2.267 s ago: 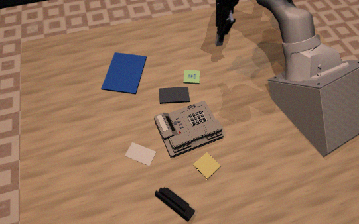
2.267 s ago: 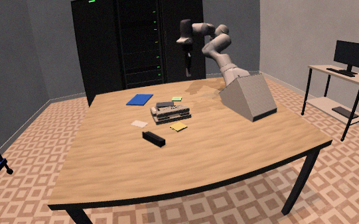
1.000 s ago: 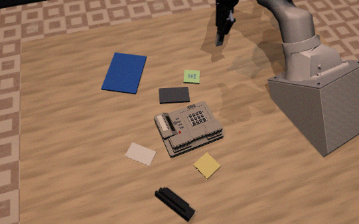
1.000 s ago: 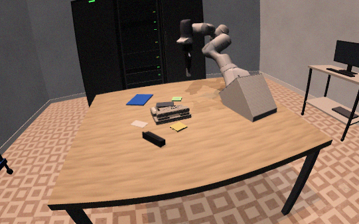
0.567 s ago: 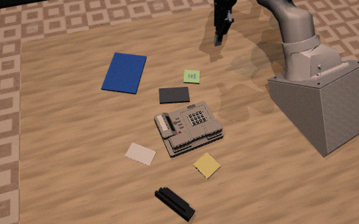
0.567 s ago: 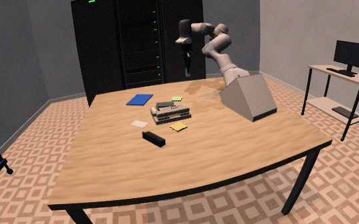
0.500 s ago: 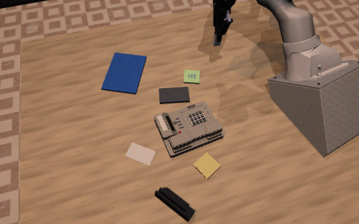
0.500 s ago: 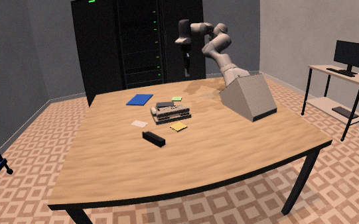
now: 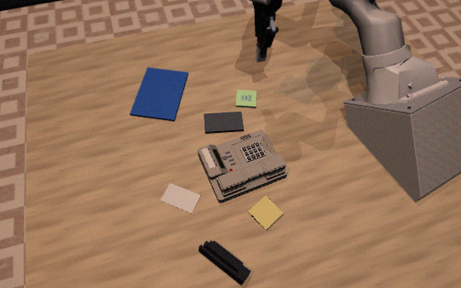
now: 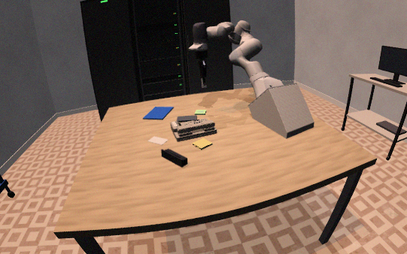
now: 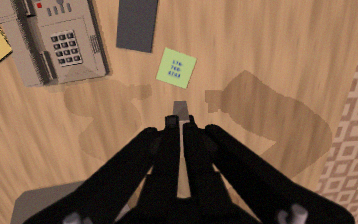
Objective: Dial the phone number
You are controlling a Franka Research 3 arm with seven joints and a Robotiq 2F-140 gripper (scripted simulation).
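The handset is 30 cm to the left of my hand, 16 cm below it and 11 cm ahead of it. Also, from my hand: black stapler (51 cm to the left, 25 cm ahead, 19 cm below); then blue book (32 cm ahead, 20 cm below, 10 cm to the right); then white card (32 cm ahead, 30 cm to the left, 20 cm below).
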